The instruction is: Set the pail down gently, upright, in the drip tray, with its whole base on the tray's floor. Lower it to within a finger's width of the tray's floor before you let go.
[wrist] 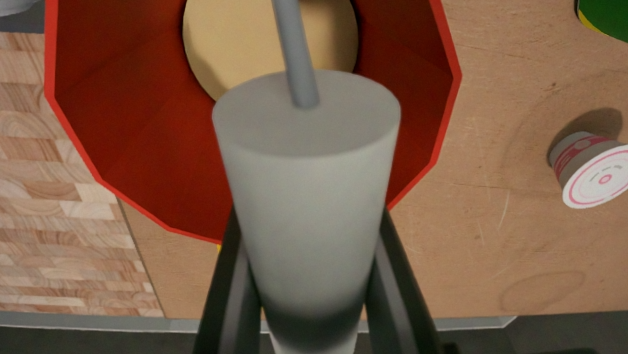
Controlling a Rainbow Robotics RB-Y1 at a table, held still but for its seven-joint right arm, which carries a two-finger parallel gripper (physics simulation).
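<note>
The red pail [135,135] stands large at the top of the wrist view, seen from above into its open mouth, with a round cream surface [250,45] at its bottom. Its handle has a thick pale grey grip [310,200] on a grey wire, across the pail's near side. My gripper [309,220] is shut on this grip, one dark finger against each side. The yellow drip tray [219,248] shows as a sliver below the pail's near rim; the rest is hidden behind the grip, fingers and pail. The pail's base and any gap under it are hidden.
A white and pink paper cup [595,170] is to the right. Part of a green and yellow thing [607,17] shows at the top right. A wood-block surface [60,175] lies at the left, and a grey-white thing [17,5] at the top left corner. The table's edge runs along the bottom.
</note>
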